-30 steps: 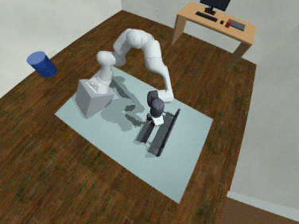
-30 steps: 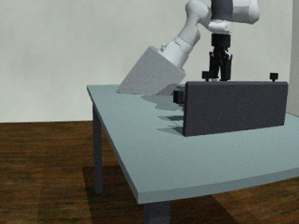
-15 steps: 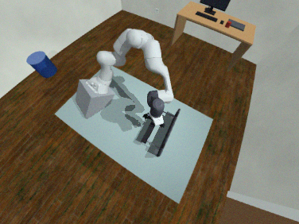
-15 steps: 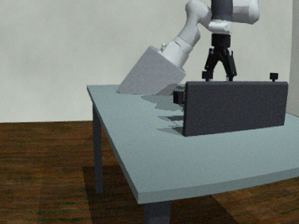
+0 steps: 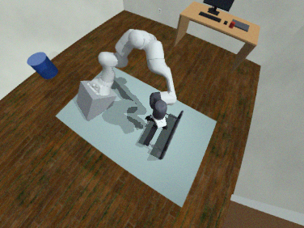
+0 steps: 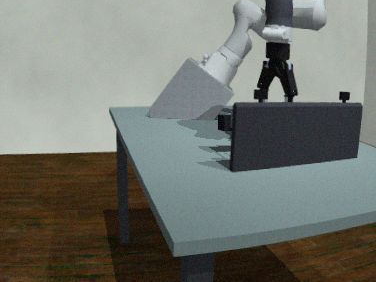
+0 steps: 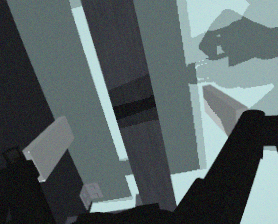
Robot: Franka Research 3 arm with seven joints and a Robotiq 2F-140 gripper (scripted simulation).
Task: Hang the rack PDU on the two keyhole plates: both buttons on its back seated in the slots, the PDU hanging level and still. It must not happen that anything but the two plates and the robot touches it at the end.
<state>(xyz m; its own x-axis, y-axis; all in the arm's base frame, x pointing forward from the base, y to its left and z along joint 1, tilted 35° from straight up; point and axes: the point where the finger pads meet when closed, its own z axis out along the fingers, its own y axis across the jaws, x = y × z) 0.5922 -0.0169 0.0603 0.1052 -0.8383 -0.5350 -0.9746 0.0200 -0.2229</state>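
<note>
Now: the rack PDU 30 mm below my hand and 20 mm ahead of it. The rest, counted from my hand: dark mounting panel: 160 mm ahead, 40 mm below, 20 mm to the left.
</note>
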